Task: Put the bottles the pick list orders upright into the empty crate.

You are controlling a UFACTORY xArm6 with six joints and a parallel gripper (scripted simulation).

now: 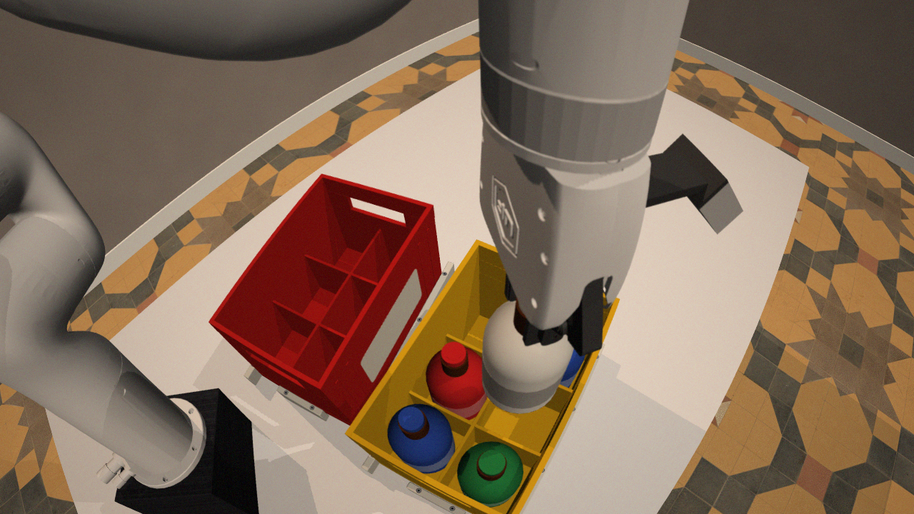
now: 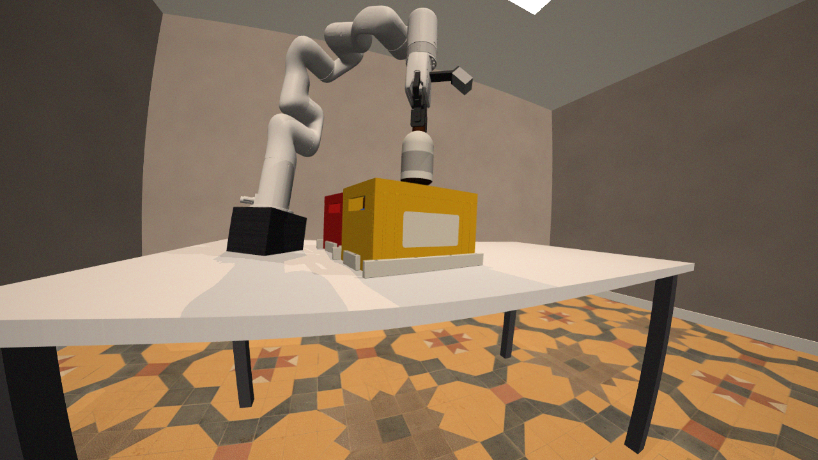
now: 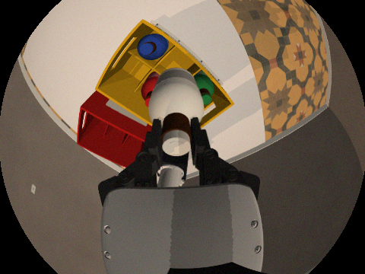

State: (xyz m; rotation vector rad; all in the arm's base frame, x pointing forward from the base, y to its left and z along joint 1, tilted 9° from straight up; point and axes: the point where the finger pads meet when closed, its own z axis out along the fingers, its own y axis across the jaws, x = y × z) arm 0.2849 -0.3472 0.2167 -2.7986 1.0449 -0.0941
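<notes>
Right now the white bottle is 7 cm below my hand. The rest, counted from my hand: yellow crate (25 cm below, 3 cm to the left); then green bottle (25 cm below, 8 cm behind, 2 cm to the right); then red bottle (25 cm below, 8 cm to the left).
</notes>
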